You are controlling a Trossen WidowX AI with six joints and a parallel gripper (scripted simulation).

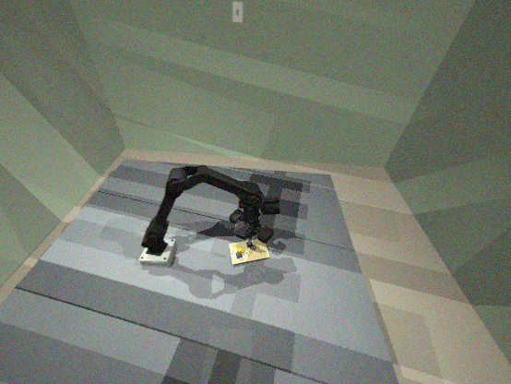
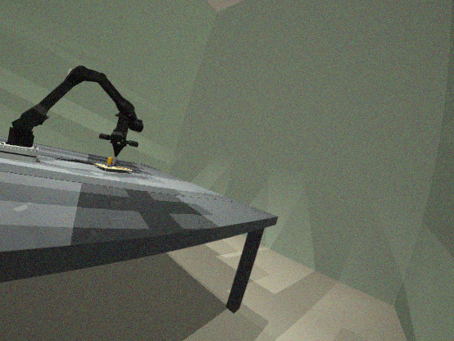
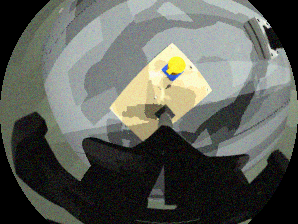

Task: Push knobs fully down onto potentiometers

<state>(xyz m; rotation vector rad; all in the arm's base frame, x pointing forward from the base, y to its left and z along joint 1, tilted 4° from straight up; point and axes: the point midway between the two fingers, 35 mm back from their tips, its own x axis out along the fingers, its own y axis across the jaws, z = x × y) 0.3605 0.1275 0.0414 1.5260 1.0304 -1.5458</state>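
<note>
Right now my gripper tip is 10 mm above the grey knob. The rest, counted from my gripper tip: orange knob (60 mm to the right, 30 mm behind, 20 mm below).
</note>
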